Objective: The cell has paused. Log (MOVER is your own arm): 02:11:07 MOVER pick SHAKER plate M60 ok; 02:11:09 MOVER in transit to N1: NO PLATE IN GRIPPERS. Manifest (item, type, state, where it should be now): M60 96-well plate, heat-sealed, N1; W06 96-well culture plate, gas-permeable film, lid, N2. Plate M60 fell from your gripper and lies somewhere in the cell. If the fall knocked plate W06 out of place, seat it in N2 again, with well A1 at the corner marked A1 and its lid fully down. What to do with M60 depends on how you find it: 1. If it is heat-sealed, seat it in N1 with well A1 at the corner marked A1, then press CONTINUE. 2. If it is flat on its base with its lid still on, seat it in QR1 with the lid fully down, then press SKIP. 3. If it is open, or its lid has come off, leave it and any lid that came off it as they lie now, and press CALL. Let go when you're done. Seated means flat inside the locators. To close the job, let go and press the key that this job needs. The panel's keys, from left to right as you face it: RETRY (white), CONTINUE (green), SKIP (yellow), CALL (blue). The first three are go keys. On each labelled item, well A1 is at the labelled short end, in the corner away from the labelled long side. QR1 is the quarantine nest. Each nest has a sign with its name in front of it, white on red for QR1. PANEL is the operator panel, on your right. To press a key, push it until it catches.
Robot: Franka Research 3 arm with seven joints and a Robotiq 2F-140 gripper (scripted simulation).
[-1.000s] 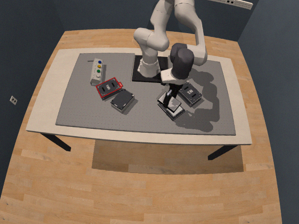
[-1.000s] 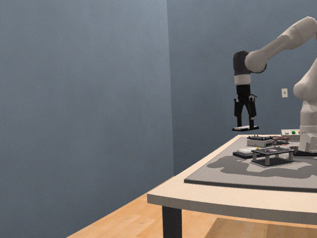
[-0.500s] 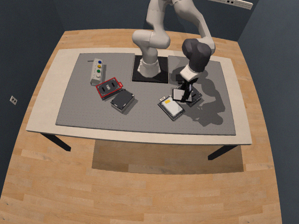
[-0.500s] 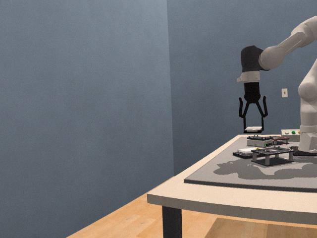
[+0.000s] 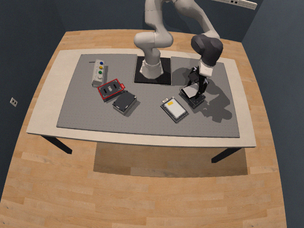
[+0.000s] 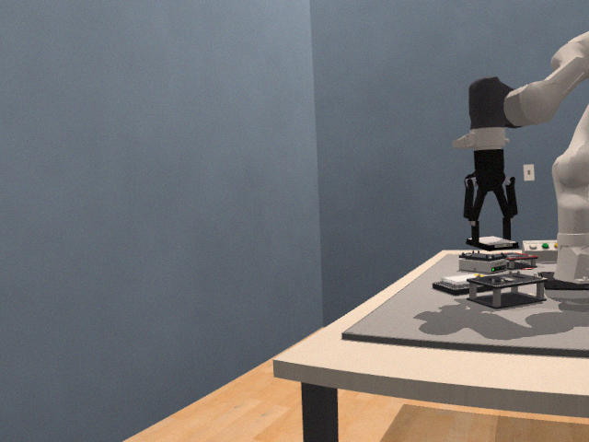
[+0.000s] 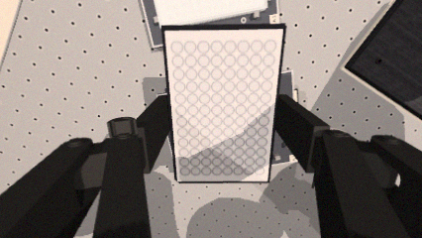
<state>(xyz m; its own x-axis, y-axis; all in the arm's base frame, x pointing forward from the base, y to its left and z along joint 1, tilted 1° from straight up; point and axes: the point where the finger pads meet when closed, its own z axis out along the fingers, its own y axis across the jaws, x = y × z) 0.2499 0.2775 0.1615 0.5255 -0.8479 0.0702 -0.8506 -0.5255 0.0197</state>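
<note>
Right now my hand is 130 mm past the A1 mark, 110 mm above it and 20 mm to the right of it. Round my hand: plate W06: 130 mm below, 100 mm to the right, 80 mm ahead; shaker block: 450 mm to the right, 110 mm below, 80 mm ahead; plate M60: 20 mm below.
</note>
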